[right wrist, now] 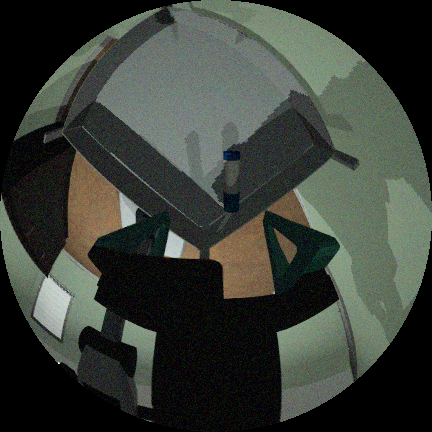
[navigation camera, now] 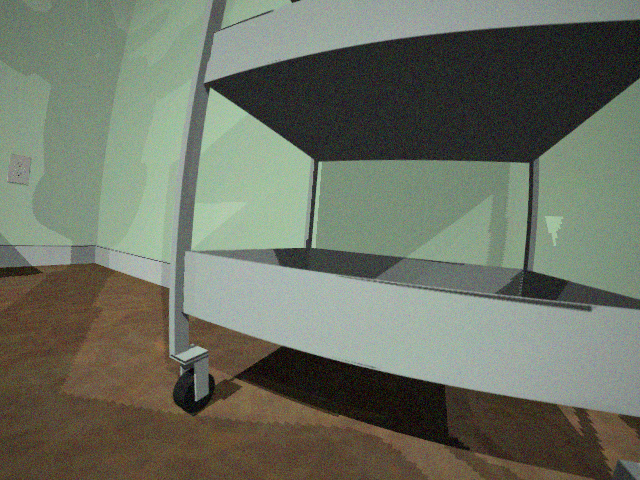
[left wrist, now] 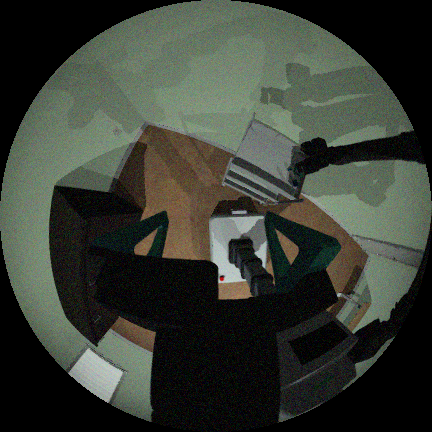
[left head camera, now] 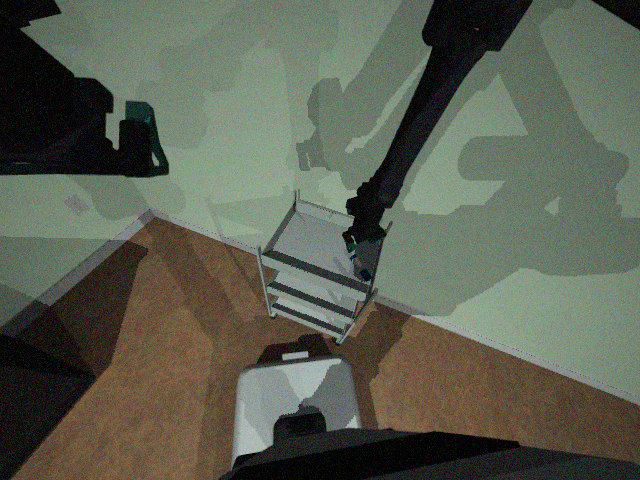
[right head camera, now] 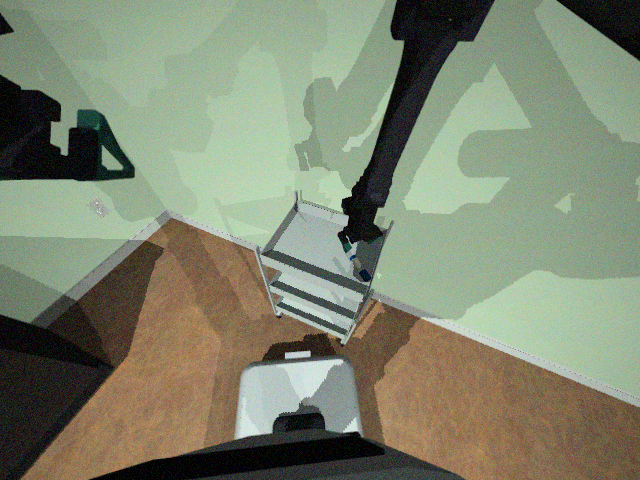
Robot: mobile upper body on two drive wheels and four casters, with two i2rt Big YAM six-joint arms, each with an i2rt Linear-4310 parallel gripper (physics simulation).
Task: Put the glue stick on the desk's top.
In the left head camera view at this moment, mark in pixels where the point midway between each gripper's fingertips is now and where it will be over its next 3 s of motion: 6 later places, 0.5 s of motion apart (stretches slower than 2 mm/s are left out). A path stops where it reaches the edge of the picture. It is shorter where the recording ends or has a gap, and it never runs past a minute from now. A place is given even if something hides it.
The left gripper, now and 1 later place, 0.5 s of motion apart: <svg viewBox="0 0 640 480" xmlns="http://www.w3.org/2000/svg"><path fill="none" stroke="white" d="M122 168L90 220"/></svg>
The right gripper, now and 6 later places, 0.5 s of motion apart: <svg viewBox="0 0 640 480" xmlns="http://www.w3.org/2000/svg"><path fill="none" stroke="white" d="M359 247L353 260L352 274L354 273L369 218L378 225L382 239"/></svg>
